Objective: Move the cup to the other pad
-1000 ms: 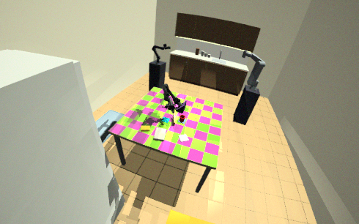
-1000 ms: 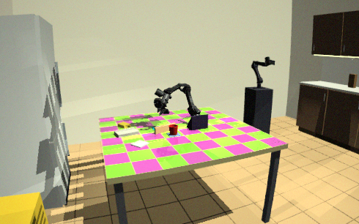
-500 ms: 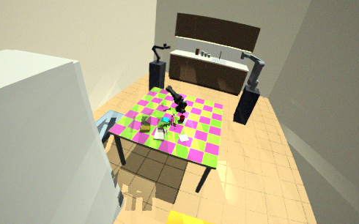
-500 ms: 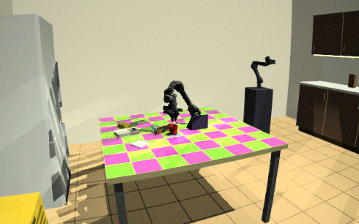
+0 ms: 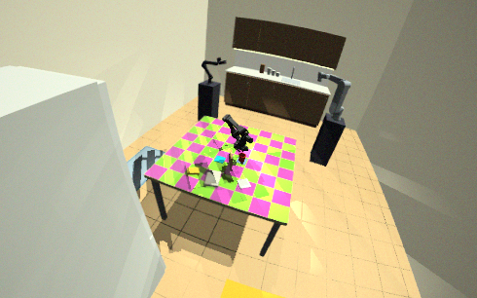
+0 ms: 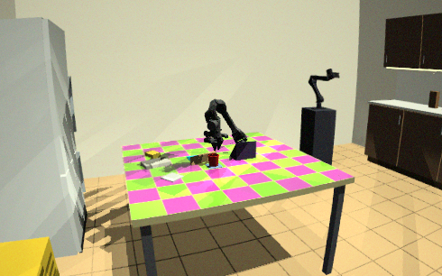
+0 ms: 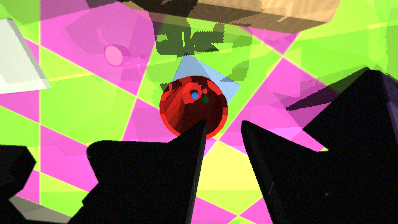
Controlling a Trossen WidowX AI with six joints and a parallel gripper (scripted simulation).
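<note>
Right now the red cup is 3 cm ahead of my gripper tip, 1 cm to the left of it and 6 cm below it. From my gripper tip the other things lie so: cyan pad (12 cm ahead, 18 cm to the right, 11 cm below); then light blue pad (2 cm ahead, 2 cm to the left, 11 cm below); then wooden block (7 cm ahead, 8 cm to the right, 8 cm below).
</note>
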